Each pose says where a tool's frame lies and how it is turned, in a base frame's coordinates. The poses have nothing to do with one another.
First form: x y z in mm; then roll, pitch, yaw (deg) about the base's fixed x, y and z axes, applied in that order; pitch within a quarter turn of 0, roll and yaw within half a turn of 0.
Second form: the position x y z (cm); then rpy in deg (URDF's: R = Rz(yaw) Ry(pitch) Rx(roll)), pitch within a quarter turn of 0, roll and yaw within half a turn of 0. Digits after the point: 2 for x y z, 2 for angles.
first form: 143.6, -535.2, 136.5, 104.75, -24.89, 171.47
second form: 14.36, -53.52, 13.65, 104.75, -24.89, 171.47
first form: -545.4, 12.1, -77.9, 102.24, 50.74, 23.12
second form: -54.54, 1.21, -7.79, 102.24, 50.74, 23.12
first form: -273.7, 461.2, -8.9, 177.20, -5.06, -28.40
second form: -27.37, 46.12, -0.89, 177.20, -5.06, -28.40
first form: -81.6, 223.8, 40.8, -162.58, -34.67, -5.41
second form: -8.16, 22.38, 4.08, -162.58, -34.67, -5.41
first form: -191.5, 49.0, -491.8, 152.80, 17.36, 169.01
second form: -19.15, 4.90, -49.18, 152.80, 17.36, 169.01
